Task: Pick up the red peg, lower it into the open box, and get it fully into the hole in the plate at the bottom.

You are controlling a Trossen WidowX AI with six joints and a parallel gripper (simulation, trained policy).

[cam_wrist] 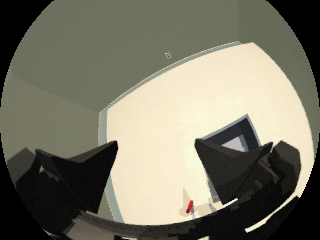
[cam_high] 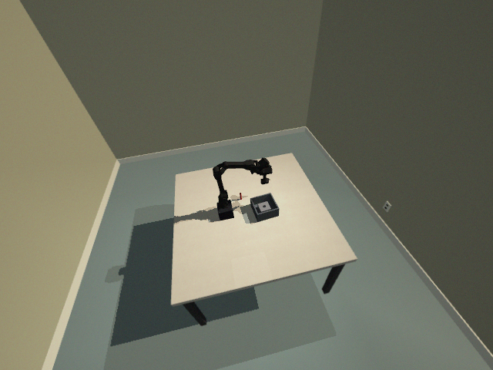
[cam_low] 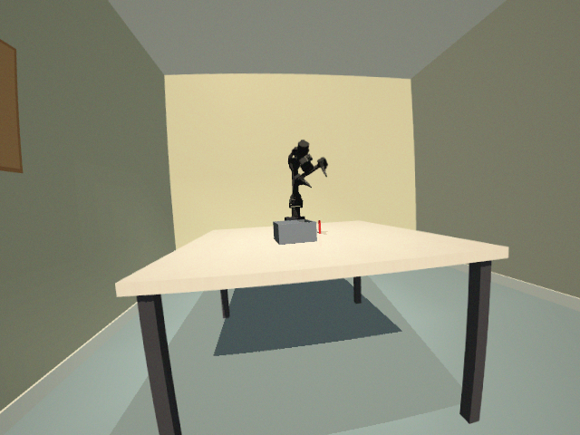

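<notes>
The red peg lies 25 cm below my gripper tip, 25 cm behind it and 3 cm to the left of it. Also, from my gripper tip: plate 25 cm below, 13 cm to the right, 7 cm behind; grey box 27 cm below, 13 cm to the right, 7 cm behind.
</notes>
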